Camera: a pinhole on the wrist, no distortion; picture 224 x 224 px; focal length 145.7 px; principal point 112.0 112.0 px. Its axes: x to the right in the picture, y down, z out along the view. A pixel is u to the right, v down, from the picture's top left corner.
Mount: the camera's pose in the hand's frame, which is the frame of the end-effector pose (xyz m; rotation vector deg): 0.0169 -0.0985 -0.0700 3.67 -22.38 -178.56
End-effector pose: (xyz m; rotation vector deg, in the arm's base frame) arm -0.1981 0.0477 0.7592 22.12 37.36 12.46
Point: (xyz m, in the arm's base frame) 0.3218 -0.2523 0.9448
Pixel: 55.6 186.4
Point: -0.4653 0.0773 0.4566
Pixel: behind the camera
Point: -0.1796 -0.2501 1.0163
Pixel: 209.2 178.4
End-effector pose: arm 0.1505 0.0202 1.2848 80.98 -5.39 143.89
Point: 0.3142 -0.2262 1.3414
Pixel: 147.0 20.3
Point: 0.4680 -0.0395 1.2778
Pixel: 184.3 117.1
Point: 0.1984 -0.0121 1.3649
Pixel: 89.5 47.7
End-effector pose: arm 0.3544 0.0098 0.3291 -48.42 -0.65 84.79
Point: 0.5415 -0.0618 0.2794
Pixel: behind the camera
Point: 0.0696 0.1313 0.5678
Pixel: 126.9 84.3
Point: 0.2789 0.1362 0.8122
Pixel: 151.3 178.2
